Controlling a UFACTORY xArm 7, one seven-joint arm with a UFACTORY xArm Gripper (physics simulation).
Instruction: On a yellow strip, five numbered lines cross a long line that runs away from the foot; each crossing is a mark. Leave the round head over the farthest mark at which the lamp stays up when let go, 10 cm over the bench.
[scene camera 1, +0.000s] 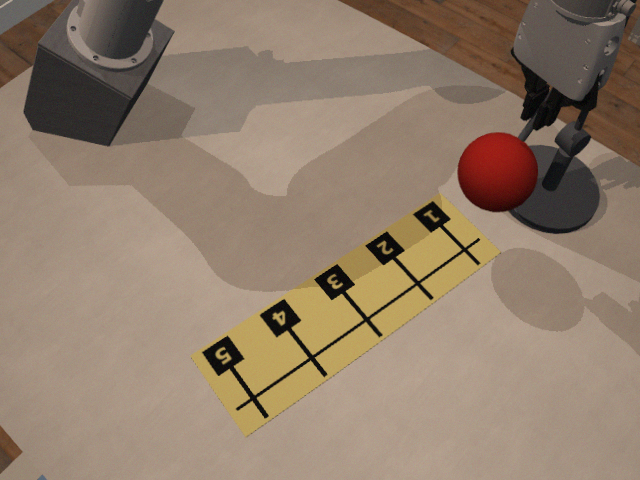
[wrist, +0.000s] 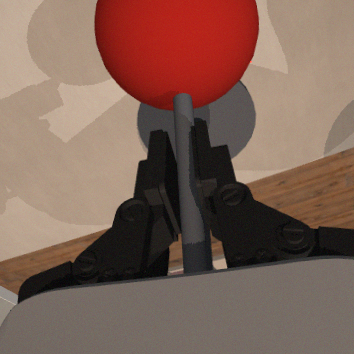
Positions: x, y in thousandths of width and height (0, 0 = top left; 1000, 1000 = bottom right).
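The gripper is visible in scene camera 1 (838, 249) and likewise in the wrist view (521, 425).
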